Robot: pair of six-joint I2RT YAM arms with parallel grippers.
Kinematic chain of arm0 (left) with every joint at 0, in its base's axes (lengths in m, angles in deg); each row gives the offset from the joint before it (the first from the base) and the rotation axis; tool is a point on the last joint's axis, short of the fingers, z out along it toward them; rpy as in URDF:
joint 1: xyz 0 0 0.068 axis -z
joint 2: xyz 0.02 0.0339 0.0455 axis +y
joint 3: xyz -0.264 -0.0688 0 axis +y
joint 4: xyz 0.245 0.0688 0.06 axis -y
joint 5: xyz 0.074 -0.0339 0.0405 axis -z
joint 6: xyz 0.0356 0 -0.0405 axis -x
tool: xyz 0 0 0 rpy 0 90 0
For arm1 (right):
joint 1: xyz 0 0 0.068 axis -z
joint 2: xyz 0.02 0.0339 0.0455 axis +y
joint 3: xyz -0.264 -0.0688 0 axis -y
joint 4: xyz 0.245 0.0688 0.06 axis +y
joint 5: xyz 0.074 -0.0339 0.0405 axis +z
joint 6: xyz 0.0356 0 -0.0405 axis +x
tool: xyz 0 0 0 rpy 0 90 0
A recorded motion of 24 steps. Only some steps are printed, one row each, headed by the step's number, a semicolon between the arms.
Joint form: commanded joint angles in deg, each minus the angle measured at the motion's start. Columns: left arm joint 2, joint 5, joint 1, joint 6, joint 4, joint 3; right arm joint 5, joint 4, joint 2, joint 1, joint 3, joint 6.
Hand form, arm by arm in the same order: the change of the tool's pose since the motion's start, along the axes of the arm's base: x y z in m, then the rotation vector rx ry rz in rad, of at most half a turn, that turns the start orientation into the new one. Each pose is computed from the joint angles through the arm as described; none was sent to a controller.
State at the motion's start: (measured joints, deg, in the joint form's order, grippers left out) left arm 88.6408 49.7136 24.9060 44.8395 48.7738 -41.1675; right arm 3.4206 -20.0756 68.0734 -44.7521 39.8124 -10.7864
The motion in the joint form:
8: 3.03 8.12 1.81 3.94 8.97 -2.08; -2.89 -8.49 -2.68 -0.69 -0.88 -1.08
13: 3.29 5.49 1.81 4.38 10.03 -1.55; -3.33 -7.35 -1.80 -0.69 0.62 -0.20
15: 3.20 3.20 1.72 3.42 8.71 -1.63; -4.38 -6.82 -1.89 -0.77 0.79 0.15
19: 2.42 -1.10 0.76 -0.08 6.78 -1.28; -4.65 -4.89 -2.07 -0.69 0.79 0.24
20: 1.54 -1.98 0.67 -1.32 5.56 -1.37; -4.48 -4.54 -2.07 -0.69 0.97 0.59
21: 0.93 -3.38 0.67 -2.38 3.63 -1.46; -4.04 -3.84 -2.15 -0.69 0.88 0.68
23: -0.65 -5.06 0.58 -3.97 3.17 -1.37; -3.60 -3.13 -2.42 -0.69 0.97 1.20
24: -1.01 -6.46 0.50 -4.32 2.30 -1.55; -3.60 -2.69 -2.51 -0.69 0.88 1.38
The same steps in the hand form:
8: -0.0009 -0.0143 0.0094 -0.0613 -0.0639 -0.1764; -0.0070 -0.0049 0.0224 0.1124 -0.1424 -0.0374
13: 0.0000 -0.0137 0.0071 -0.0701 -0.0593 -0.1313; -0.0037 -0.0020 0.0258 0.1160 -0.1252 -0.0459
15: 0.0019 -0.0131 0.0061 -0.0631 -0.0561 -0.0888; -0.0036 -0.0023 0.0262 0.1160 -0.1183 -0.0631
19: 0.0054 -0.0068 0.0055 -0.0429 -0.0898 0.0060; -0.0036 -0.0031 0.0233 0.0943 -0.0967 -0.0693
20: 0.0047 -0.0055 0.0087 -0.0360 -0.1062 0.0239; -0.0036 -0.0029 0.0238 0.0965 -0.0902 -0.0668
21: 0.0048 -0.0049 0.0092 -0.0222 -0.1039 0.0489; -0.0041 -0.0030 0.0222 0.0889 -0.0802 -0.0593
23: 0.0025 -0.0024 0.0164 -0.0230 -0.1454 0.0812; -0.0048 -0.0034 0.0226 0.0911 -0.0689 -0.0524
24: 0.0032 -0.0015 0.0179 -0.0190 -0.1451 0.1072; -0.0051 -0.0037 0.0216 0.0876 -0.0614 -0.0527

